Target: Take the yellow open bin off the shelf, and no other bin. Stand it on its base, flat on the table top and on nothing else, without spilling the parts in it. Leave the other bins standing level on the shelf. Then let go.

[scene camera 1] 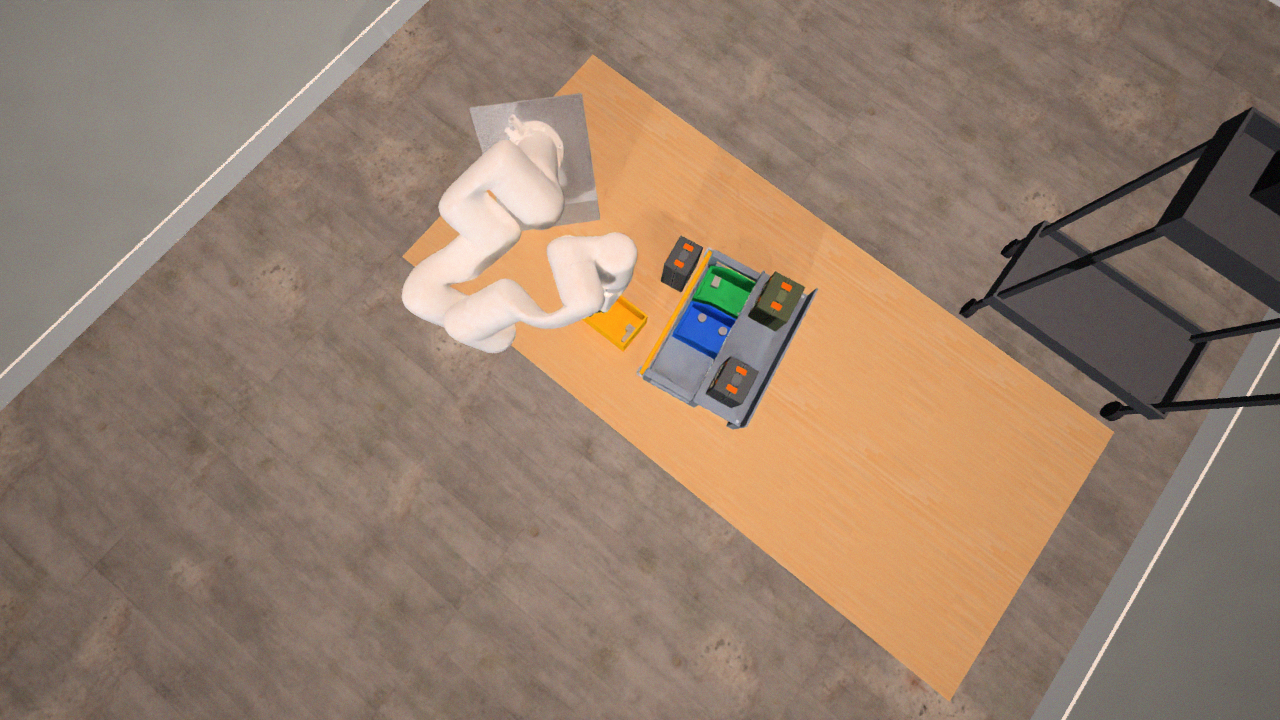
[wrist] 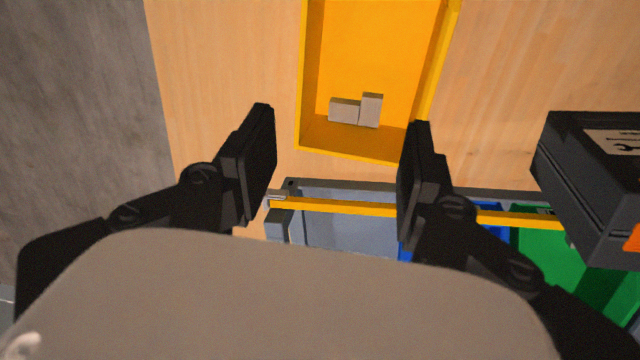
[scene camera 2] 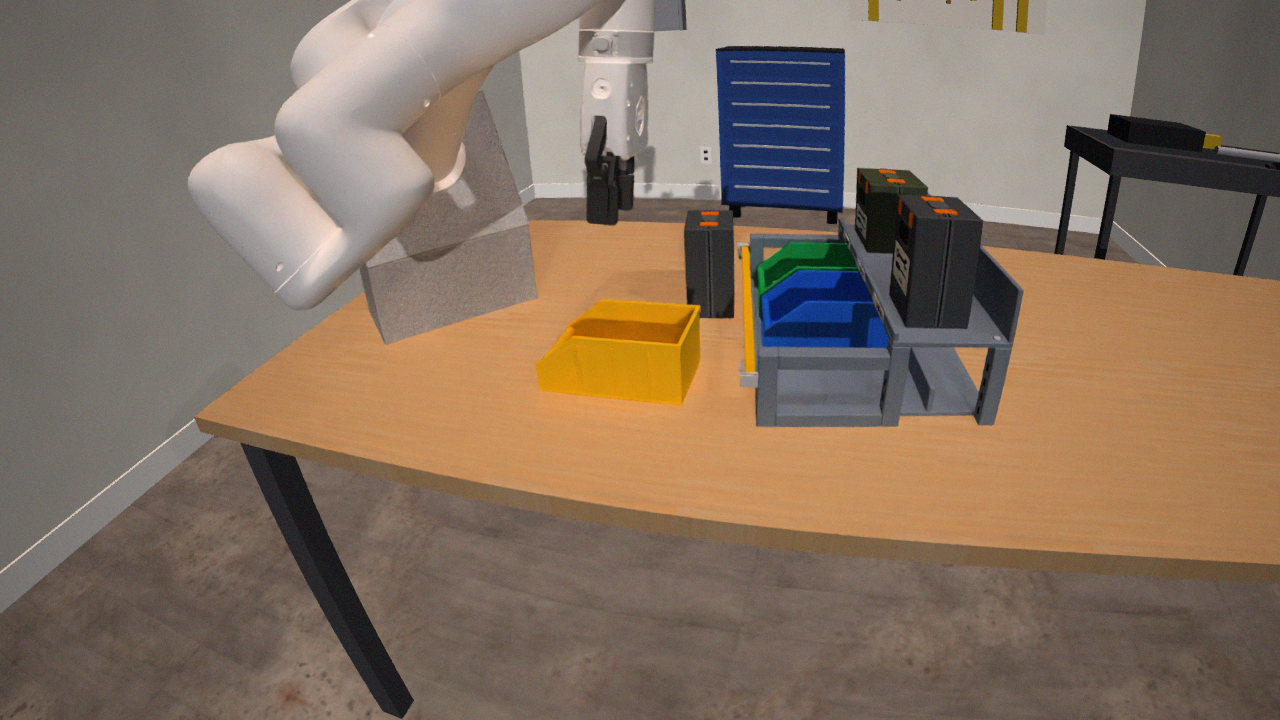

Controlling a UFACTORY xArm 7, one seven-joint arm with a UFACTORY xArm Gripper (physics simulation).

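Places are measured from the arm's base along level axes (x right, y ahead, z up), in centimetres.
Pixels of known places: gripper, fingertip midpoint: (wrist: pixel 338 141) (scene camera 2: pixel 610 216); arm's base, link origin: (scene camera 1: pixel 536 149) (scene camera 2: pixel 424 159).
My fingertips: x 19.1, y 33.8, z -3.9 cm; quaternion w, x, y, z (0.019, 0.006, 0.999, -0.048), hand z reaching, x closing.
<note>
Ahead of a thing's pixels: the offset from my fingertips to its middle. "pt": to the spot under its first point. Level surfaces: height alone.
The yellow open bin @[dy -0.3, dx -0.4, dz -16.1 cm] (scene camera 1: pixel 617 320) (scene camera 2: pixel 626 368) (wrist: pixel 375 50) stands upright on its base on the table top @[dz -19.9 cm] (scene camera 1: pixel 850 501) (scene camera 2: pixel 537 447), apart from the grey shelf (scene camera 2: pixel 827 359) (wrist: pixel 345 185). Small grey parts @[pt dy +6.4, dx +1.6, dz -18.1 cm] (wrist: pixel 344 111) lie inside it, against its back wall. My gripper (scene camera 2: pixel 614 213) (wrist: pixel 338 141) is open and empty, raised above the table and clear of the bin; its fingers are hidden in scene camera 1. A blue bin @[dy +24.1, dx -11.6, dz -15.5 cm] (scene camera 1: pixel 702 331) (scene camera 2: pixel 819 322) and a green bin @[dy +22.8, dx -22.7, dz -15.5 cm] (scene camera 1: pixel 726 288) (scene camera 2: pixel 805 257) (wrist: pixel 550 250) sit side by side in the shelf and look level.
A dark case @[dy +7.6, dx -21.6, dz -13.3 cm] (scene camera 1: pixel 682 262) (scene camera 2: pixel 709 268) (wrist: pixel 590 190) stands on the table beside the shelf's yellow bar @[pt dy +14.0, dx -6.9, dz -13.4 cm] (scene camera 2: pixel 748 308) (wrist: pixel 340 206). A black case @[dy +34.5, dx -0.8, dz -3.6 cm] (scene camera 1: pixel 732 383) (scene camera 2: pixel 935 268) and a dark green case @[dy +32.7, dx -23.8, dz -4.9 cm] (scene camera 1: pixel 776 300) (scene camera 2: pixel 886 210) stand on the shelf's upper board. A black cart (scene camera 1: pixel 1109 259) is off the table.
</note>
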